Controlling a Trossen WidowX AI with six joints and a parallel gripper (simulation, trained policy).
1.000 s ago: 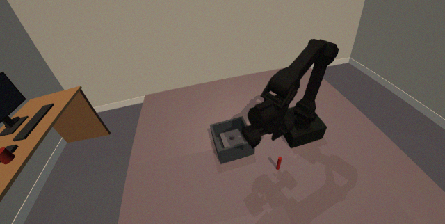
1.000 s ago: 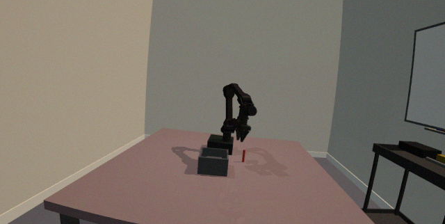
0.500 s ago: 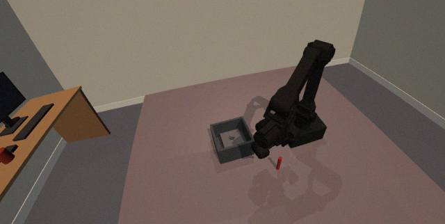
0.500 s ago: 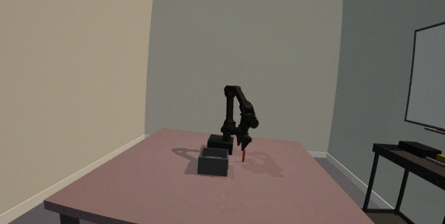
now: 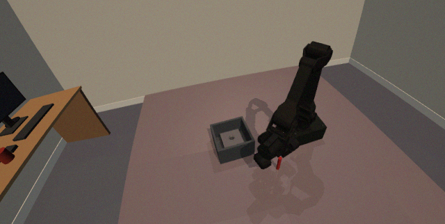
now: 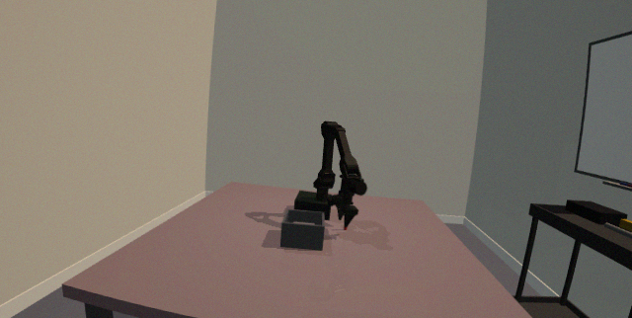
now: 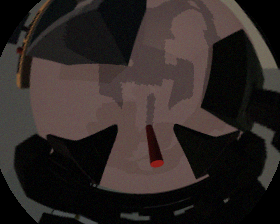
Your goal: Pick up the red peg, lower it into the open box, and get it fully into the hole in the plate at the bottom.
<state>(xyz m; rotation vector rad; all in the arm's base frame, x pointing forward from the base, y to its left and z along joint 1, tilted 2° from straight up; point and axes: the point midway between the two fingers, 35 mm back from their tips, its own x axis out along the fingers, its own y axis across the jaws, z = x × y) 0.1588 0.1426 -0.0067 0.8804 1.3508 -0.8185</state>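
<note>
The red peg is 2 cm behind my gripper tip, 1 cm to the left of it and 1 cm above it. The rest, counted from my gripper tip: grey plate: 17 cm ahead, 13 cm to the right, 1 cm above; dark grey box: 17 cm ahead, 13 cm to the right, 1 cm below.
</note>
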